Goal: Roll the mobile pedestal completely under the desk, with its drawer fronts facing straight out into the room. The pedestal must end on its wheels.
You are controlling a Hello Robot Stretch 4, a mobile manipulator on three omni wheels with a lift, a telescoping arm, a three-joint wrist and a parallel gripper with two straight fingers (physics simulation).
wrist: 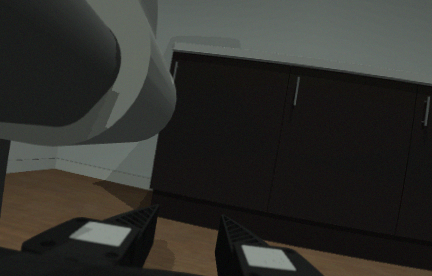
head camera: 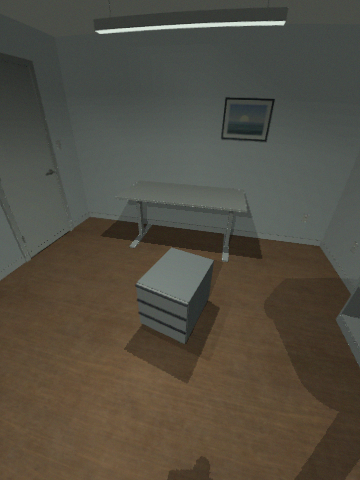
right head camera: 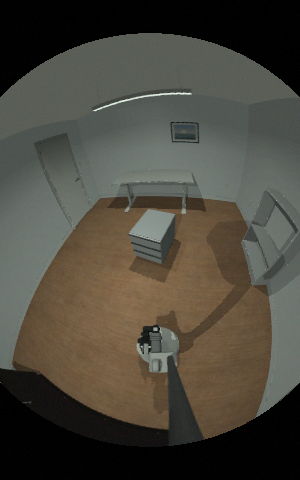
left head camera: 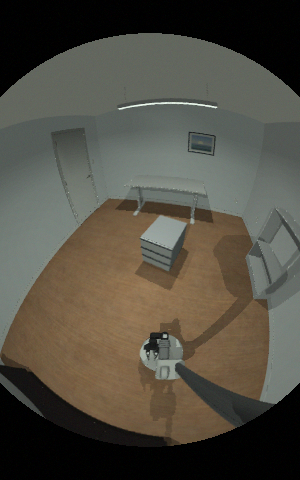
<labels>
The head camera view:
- white desk: 233,200
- framed picture: 249,119
</labels>
